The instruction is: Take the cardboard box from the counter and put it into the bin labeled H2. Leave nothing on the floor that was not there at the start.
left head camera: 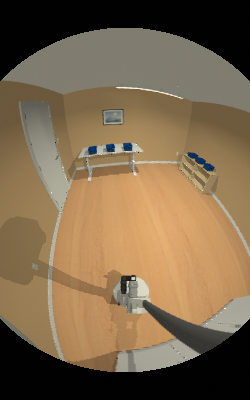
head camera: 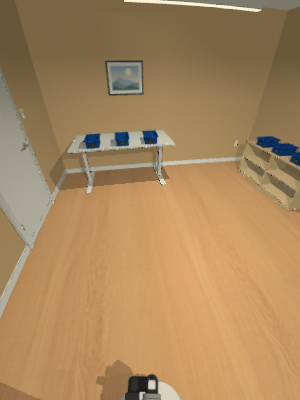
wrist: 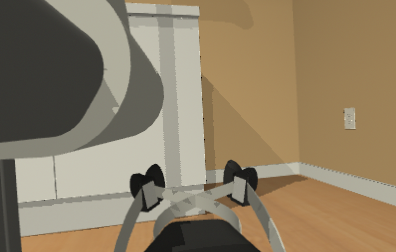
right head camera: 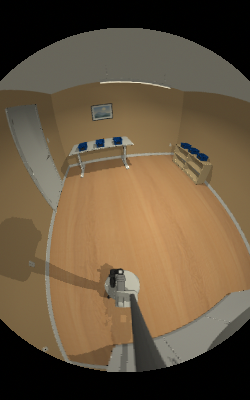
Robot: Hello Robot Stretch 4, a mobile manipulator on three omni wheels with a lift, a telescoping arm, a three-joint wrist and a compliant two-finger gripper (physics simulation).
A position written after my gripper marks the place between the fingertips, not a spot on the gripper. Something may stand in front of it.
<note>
I see my gripper (wrist: 193, 176), a white counter (wrist: 88, 188), a tan shelf unit (right head camera: 186, 167) and a framed picture (head camera: 124, 77).
The tan shelf unit also shows in the left head camera view (left head camera: 192, 176).
</note>
